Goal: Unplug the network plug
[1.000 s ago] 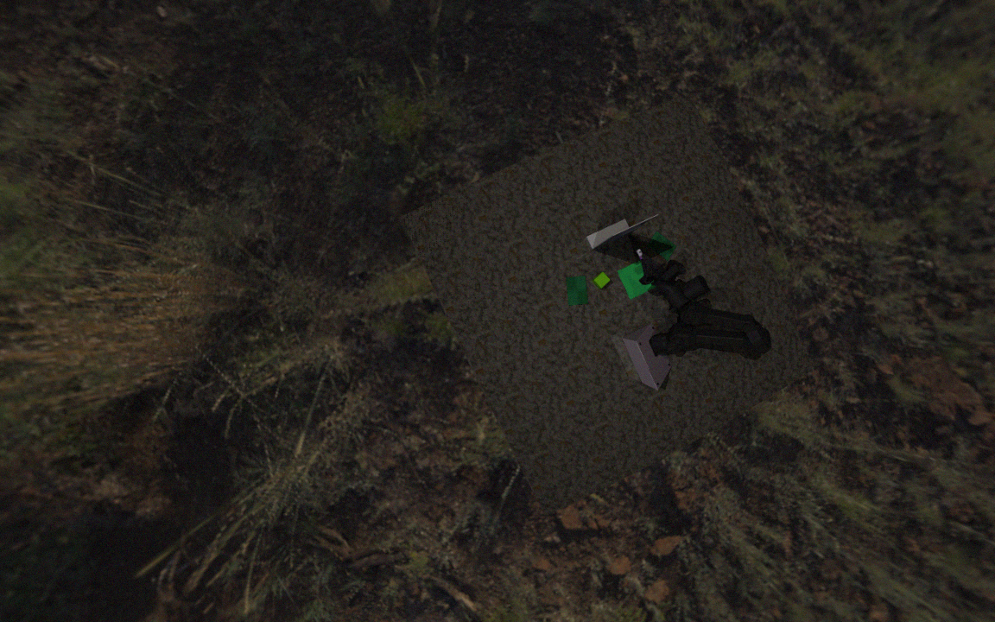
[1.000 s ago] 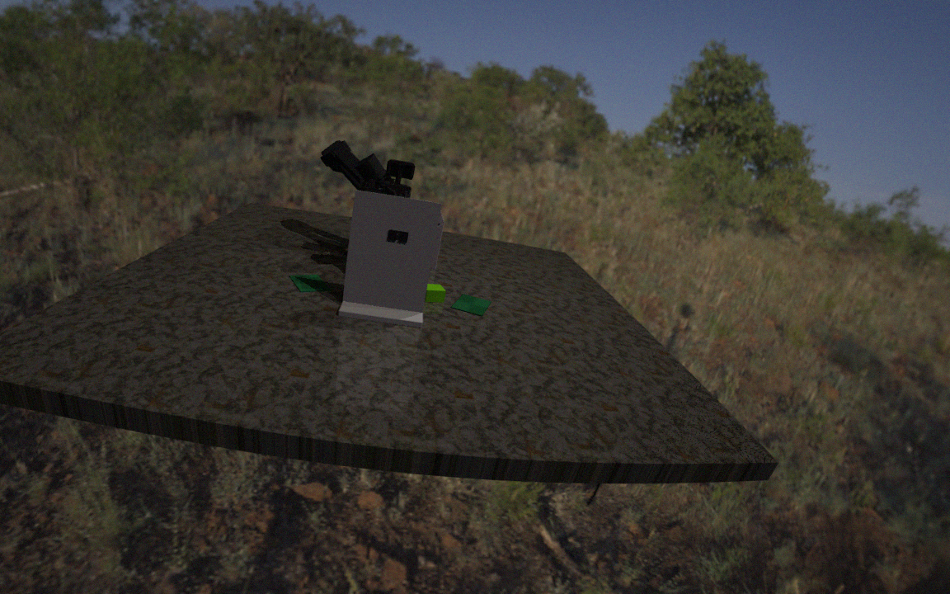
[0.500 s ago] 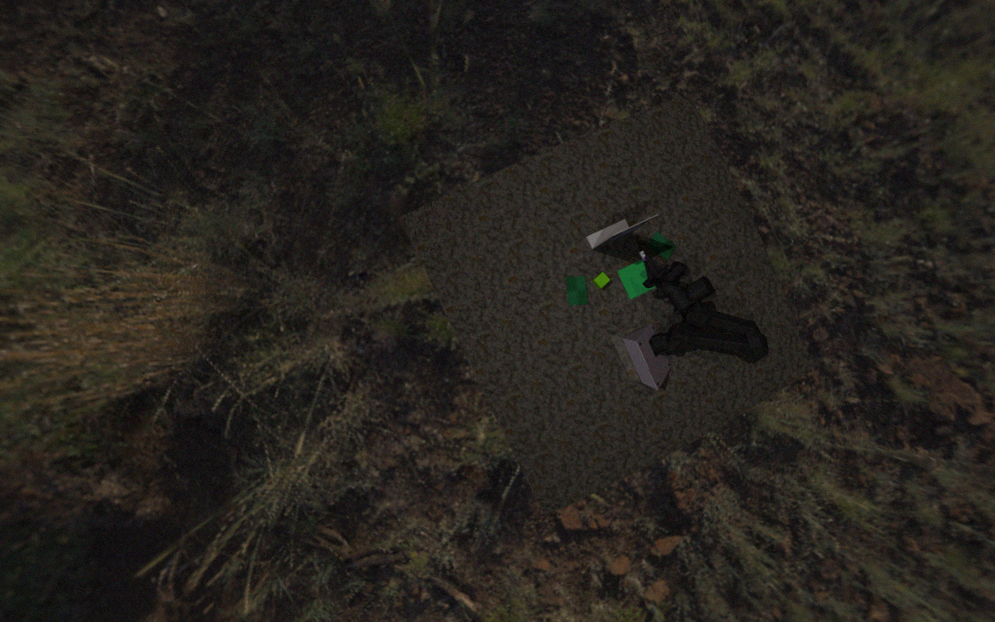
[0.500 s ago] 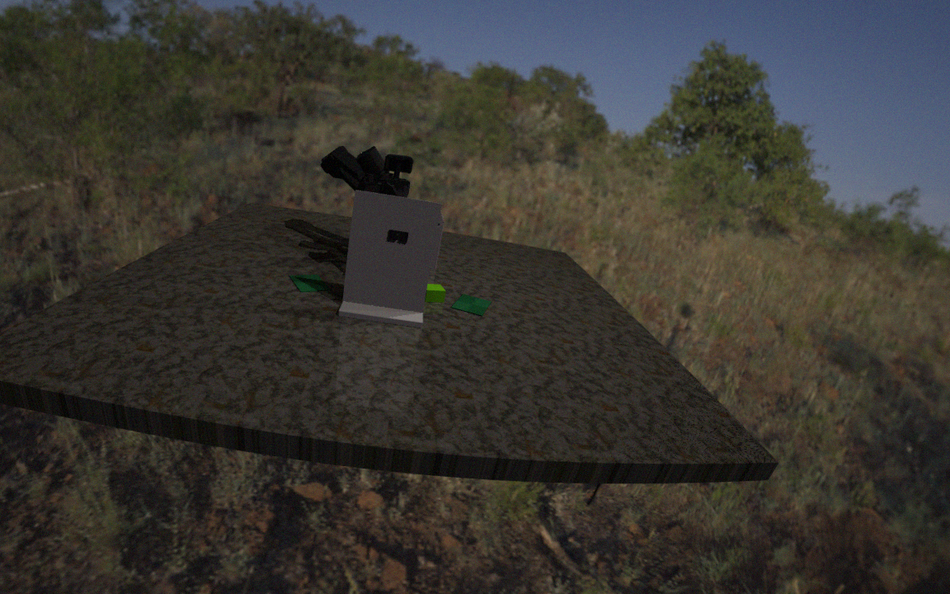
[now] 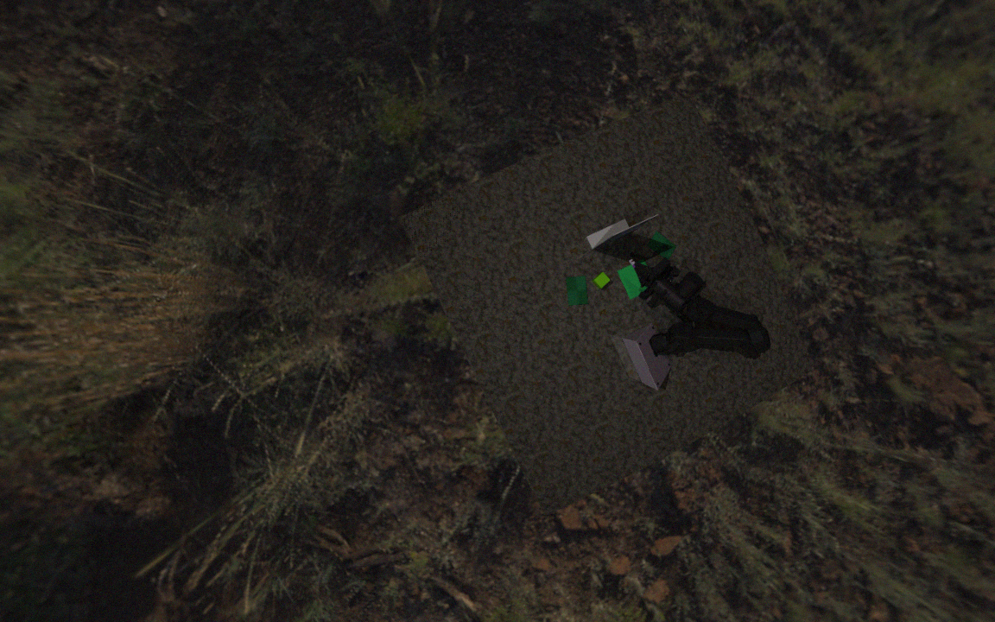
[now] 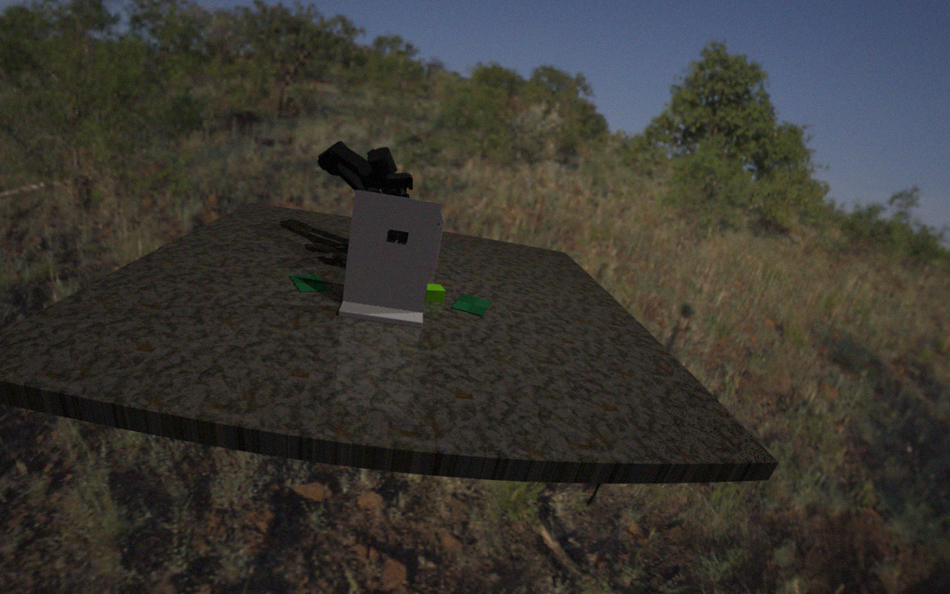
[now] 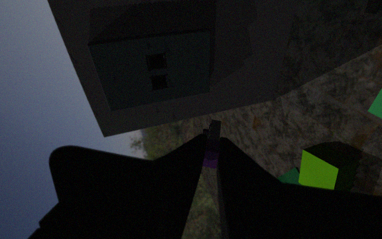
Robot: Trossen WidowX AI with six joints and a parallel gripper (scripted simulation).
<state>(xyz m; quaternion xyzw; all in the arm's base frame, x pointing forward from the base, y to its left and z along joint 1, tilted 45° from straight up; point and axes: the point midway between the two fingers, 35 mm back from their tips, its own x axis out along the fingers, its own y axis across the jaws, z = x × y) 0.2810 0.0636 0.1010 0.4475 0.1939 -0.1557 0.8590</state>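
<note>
Now: the upright panel 12 cm ahead of my gripper tip, 4 cm below it and 2 cm to the right of it. From my gripper tip the other things lie so: network plug: 1 cm ahead.
</note>
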